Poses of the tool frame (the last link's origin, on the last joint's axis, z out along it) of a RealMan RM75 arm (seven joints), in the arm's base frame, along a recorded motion.
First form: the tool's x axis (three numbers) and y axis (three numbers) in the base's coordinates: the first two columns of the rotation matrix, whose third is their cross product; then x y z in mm.
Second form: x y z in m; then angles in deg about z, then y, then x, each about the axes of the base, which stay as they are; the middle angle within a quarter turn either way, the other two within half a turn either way. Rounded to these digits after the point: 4 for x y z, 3 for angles.
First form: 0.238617 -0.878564 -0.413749 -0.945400 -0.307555 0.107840 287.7 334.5 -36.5
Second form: 0.2877 0.3345 -0.0365 75.835 -12.826 -157.989
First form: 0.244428 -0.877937 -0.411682 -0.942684 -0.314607 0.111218 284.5 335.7 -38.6
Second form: 0.2845 0.3357 -0.0386 75.464 -13.130 -158.248
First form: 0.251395 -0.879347 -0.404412 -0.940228 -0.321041 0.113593 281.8 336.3 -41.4
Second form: 0.2818 0.3363 -0.0414 75.031 -13.281 -158.817
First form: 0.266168 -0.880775 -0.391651 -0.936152 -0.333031 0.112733 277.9 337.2 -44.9
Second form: 0.2779 0.3372 -0.0449 74.128 -13.281 -159.764
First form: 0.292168 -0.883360 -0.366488 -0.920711 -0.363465 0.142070 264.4 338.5 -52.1
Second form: 0.2644 0.3385 -0.0521 72.394 -14.993 -162.161
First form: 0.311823 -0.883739 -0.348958 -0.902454 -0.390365 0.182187 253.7 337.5 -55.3
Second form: 0.2537 0.3375 -0.0553 70.939 -17.291 -164.316
